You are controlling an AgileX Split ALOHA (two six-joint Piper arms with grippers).
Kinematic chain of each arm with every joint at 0, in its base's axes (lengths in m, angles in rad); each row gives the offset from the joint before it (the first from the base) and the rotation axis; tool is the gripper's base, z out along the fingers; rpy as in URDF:
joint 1: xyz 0 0 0.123 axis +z
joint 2: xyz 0 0 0 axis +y
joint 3: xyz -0.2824 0 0.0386 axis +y
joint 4: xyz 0.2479 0 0.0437 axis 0.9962 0 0.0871
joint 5: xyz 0 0 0 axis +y
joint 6: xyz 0.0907 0 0.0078 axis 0.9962 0 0.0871
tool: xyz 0 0 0 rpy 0 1.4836 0
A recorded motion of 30 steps. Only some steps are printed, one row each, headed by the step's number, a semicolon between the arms.
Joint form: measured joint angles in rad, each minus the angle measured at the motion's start. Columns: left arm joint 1, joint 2, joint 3, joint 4, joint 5, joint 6; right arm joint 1, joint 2, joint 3, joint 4, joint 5, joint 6.
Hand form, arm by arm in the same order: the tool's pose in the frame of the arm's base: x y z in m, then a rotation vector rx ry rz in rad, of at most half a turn. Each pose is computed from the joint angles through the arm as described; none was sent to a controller.
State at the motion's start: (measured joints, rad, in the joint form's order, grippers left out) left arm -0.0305 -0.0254 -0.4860 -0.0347 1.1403 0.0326; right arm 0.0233 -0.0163 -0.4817 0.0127 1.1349 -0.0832
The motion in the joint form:
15: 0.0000 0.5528 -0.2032 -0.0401 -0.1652 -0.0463; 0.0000 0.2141 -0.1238 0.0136 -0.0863 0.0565
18: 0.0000 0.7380 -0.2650 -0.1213 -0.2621 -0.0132; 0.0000 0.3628 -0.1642 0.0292 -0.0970 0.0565
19: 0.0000 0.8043 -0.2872 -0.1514 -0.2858 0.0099; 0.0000 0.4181 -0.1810 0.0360 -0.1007 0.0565
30: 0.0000 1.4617 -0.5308 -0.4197 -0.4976 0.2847; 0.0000 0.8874 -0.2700 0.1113 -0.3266 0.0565
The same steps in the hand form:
15: 0.0807 -0.0081 0.3212 0.0030 2.2966 -0.1156; 0.0182 0.0025 0.3068 -0.0527 2.1237 0.0300
18: 0.1235 -0.0147 0.3286 0.0026 2.3188 -0.1952; 0.0437 0.0043 0.3149 -0.0517 2.2211 0.0499
19: 0.1388 -0.0170 0.3287 0.0115 2.3361 -0.2187; 0.0536 0.0051 0.3174 -0.0507 2.2558 0.0587
30: 0.2965 -0.0331 0.2768 0.0804 2.4848 -0.3680; 0.1594 0.0119 0.3104 0.0017 2.4081 0.1460

